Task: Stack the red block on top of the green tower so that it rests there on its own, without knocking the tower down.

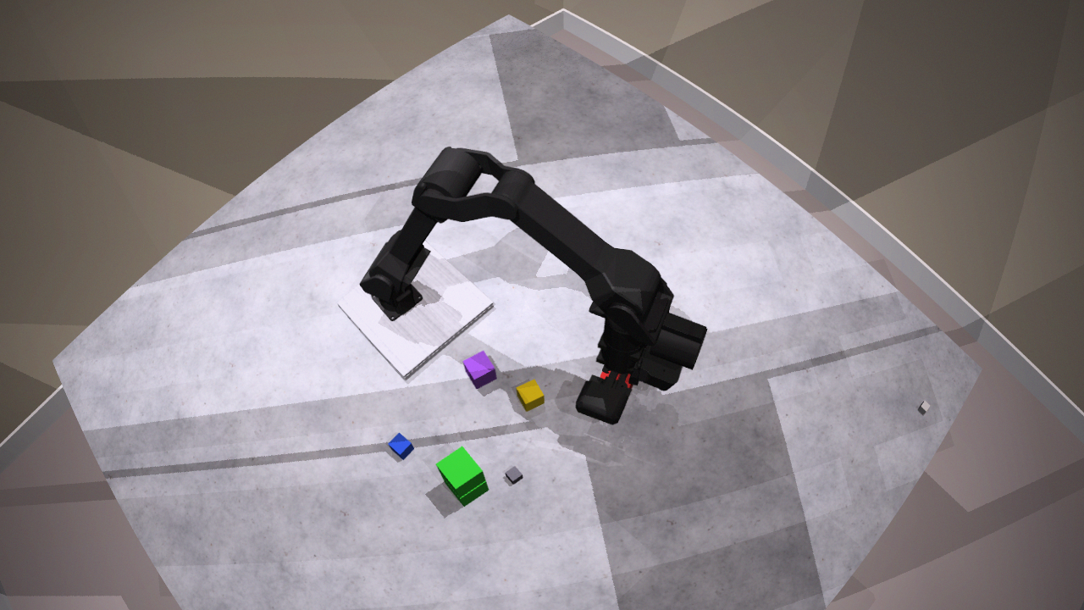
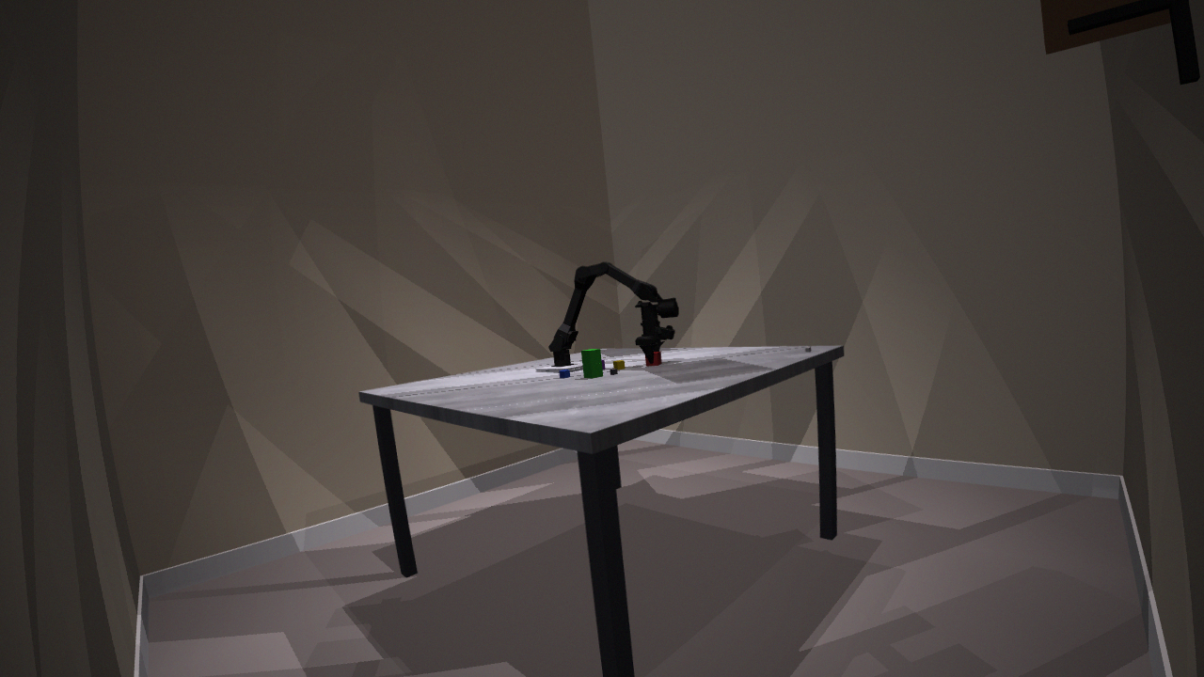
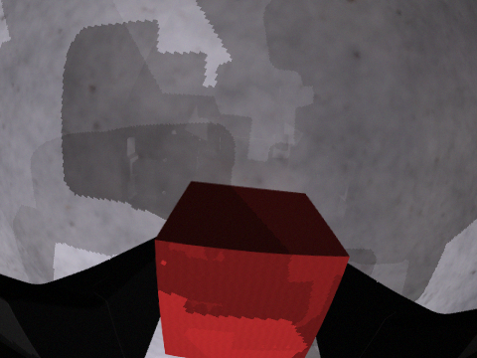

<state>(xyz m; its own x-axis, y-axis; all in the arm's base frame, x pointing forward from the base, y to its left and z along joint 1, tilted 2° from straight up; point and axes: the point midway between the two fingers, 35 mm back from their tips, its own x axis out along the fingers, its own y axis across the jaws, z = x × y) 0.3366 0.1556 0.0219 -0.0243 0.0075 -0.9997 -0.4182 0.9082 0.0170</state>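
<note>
My gripper tip is 210 mm to the left of the small grey cube and 10 mm short of it. From my gripper tip the other things lie so: purple cube 150 mm behind, 140 mm to the right, 10 mm above; yellow cube 110 mm to the right, 70 mm behind, 10 mm above; red block 10 mm above.
</note>
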